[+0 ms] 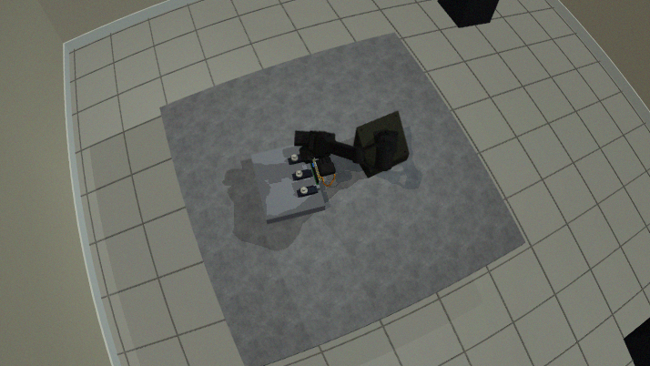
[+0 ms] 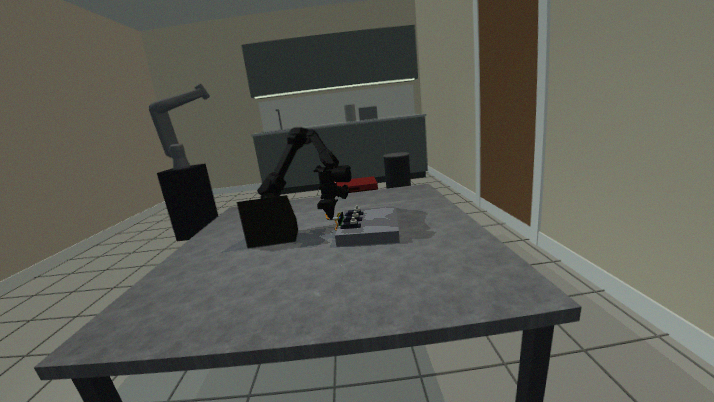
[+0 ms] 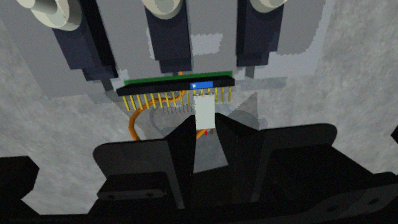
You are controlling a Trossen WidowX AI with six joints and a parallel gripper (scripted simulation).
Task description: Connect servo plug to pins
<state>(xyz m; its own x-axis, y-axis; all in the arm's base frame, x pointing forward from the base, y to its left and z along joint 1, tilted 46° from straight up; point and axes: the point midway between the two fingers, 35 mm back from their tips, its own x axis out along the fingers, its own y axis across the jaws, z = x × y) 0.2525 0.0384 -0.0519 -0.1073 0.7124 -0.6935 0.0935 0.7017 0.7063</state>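
The blue band is 30 mm ahead of my gripper tip. From my gripper tip the other things lie so: grey printed holder 190 mm ahead, 50 mm below.
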